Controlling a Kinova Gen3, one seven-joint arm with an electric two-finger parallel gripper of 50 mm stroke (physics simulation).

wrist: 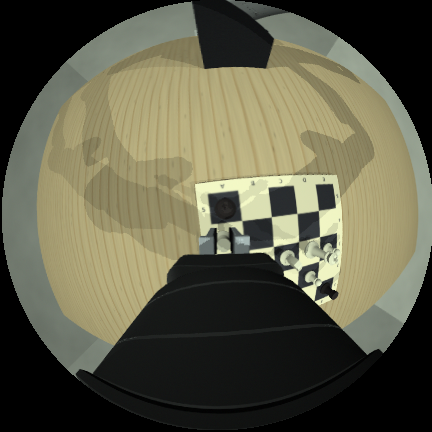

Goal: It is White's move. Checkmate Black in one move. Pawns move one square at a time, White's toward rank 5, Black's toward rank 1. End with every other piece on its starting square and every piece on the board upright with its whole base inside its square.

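Places are measured from the arm's base along level axes (x ahead, y left, z up), in centimetres.
Pixels of known places: gripper, fingertip midpoint: (pixel 222 236).
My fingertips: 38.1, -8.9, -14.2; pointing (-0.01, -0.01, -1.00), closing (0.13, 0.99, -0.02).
Note:
Ahead of a thing's pixels: the offset from my fingertips to its middle, as dx, dy, dz. "spot": to the spot under its first point. Level surfaces: height alone.
My gripper (pixel 222 236) is shut on a white chess piece {+0.4, +0.0, +1.1} (pixel 223 244), seen from above as a pale round top, over the A4 area of the board {spot: -5.6, -1.8, -0.9} (pixel 201 192). Its base is hidden, so I cannot tell whether it touches the board. A black piece {-3.2, +0.8, +2.2} (pixel 225 207) stands upright on dark A5, just beyond the fingers. White pieces stand on C3 {+4.5, +8.1, +1.1} (pixel 287 258), on D3 {+4.3, +12.2, +2.2} (pixel 312 249) and on D2 {+8.6, +11.9, +0.7} (pixel 311 276). Another white piece {+5.0, +15.3, +0.7} (pixel 327 247) is on E3, partly covered by the tall D3 piece. A black piece {+12.2, +15.5, +0.7} (pixel 332 293) is at E1. The gripper body hides the board's near left part.
The board lies on a wooden table {dz -1.5} (pixel 150 110). A black block-like part (pixel 232 42) juts in at the top of the view. Arm shadows cross the table on both sides. The white pieces to the right of the gripper stand close together.

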